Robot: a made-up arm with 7 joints.
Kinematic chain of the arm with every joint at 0, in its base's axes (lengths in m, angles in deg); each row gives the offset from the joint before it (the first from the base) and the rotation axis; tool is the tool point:
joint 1: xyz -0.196 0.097 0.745 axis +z
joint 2: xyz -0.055 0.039 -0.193 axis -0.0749 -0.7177 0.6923
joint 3: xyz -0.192 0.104 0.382 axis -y
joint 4: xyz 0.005 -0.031 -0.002 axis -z
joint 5: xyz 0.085 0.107 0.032 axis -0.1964 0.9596 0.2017
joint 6: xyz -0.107 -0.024 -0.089 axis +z
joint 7: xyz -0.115 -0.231 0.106 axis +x
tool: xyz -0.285 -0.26 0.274
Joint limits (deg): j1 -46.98..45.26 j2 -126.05..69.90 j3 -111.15..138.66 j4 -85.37..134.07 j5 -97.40..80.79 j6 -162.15..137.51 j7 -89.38..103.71
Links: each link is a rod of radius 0.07 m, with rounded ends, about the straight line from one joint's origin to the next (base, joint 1, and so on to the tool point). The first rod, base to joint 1, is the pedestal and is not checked.
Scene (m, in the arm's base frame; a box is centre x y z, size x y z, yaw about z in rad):
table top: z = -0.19
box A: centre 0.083 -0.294 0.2 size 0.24 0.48 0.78 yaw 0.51
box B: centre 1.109 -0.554 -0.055 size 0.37 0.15 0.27 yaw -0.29
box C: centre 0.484 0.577 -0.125 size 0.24 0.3 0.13 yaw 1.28
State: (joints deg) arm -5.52 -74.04 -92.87 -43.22 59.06 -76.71 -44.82
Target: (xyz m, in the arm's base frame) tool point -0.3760 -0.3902 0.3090
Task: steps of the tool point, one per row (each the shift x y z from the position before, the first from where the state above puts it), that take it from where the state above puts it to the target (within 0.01 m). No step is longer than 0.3 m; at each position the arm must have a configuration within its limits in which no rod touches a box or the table.
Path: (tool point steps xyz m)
1: -0.0071 -0.0482 0.2197
2: -0.0570 -0.0120 0.1838
3: -0.0819 0.0153 0.1345
4: -0.0886 0.0307 0.0839
5: -0.0860 0.0356 0.0393
6: -0.0798 0.0365 0.0027
7: 0.0026 -0.1659 -0.0170
8: -0.0349 -0.1679 -0.0835
9: -0.0800 -0.1373 -0.1536
10: -0.1261 -0.0647 -0.2074
11: -0.1582 0.0454 -0.2210
12: -0.1573 0.1688 -0.1785

